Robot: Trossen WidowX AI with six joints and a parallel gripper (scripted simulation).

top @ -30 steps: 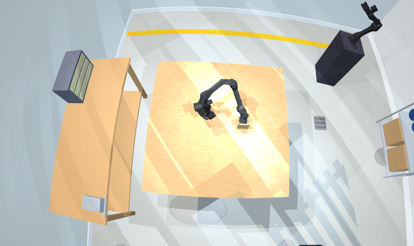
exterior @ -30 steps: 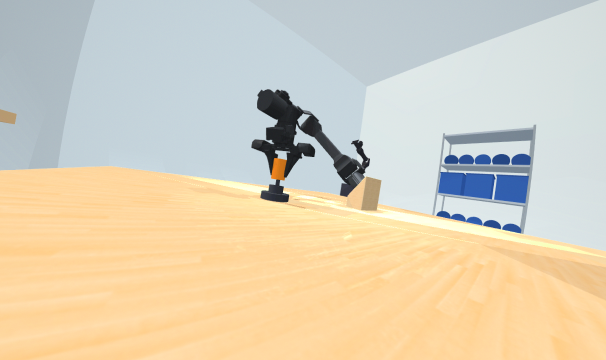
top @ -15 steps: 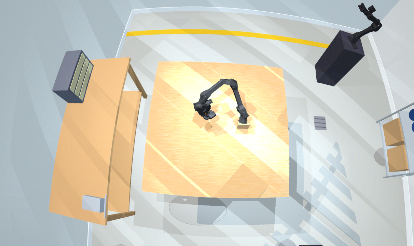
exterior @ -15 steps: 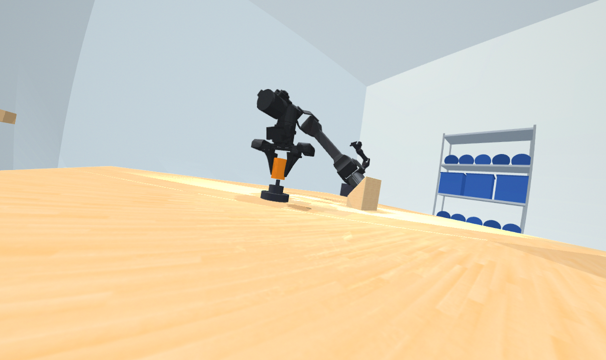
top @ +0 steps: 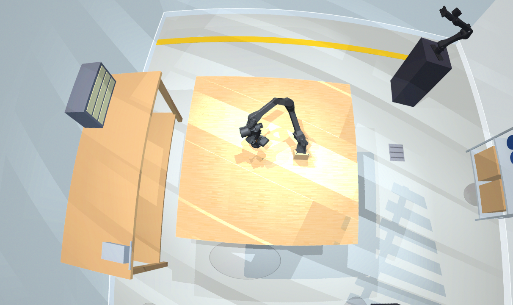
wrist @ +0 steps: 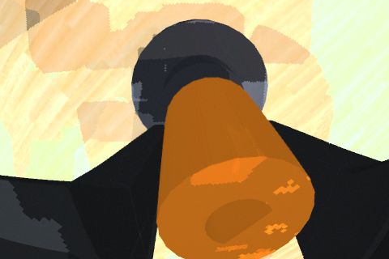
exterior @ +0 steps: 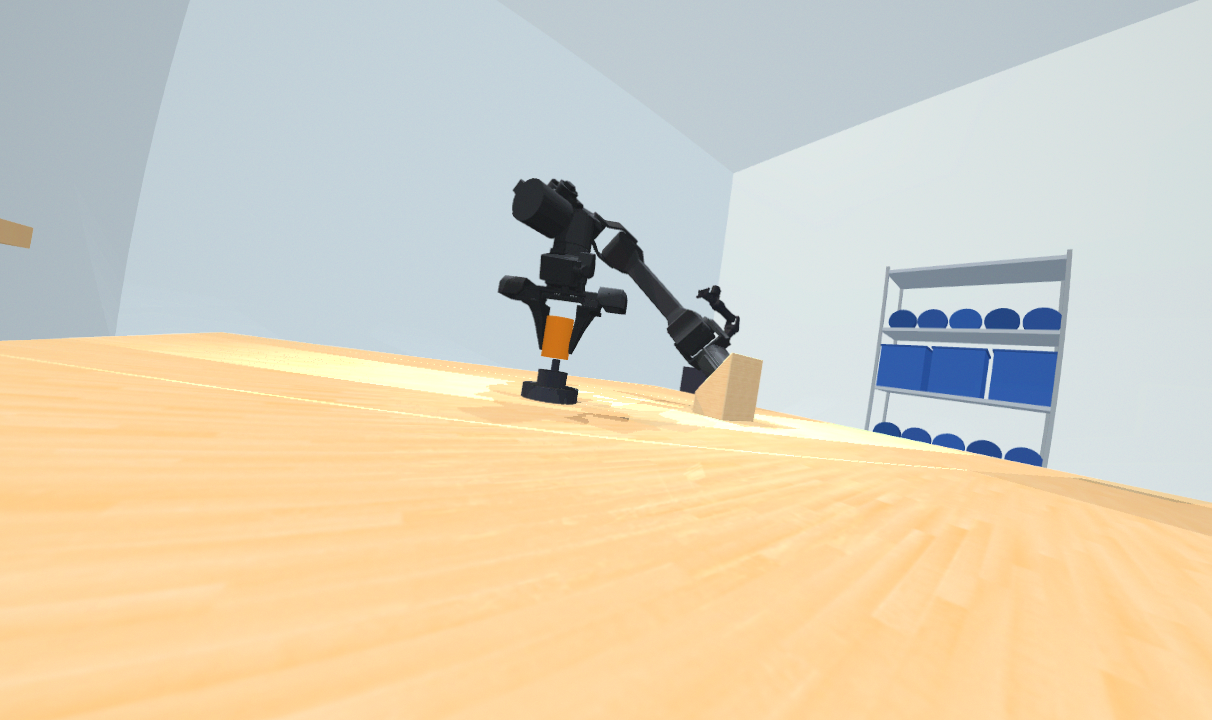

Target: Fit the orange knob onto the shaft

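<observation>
My gripper tip is now 20 mm below the orange knob. From my gripper tip the other things lie so: dark pedestal: 40 mm below.
</observation>
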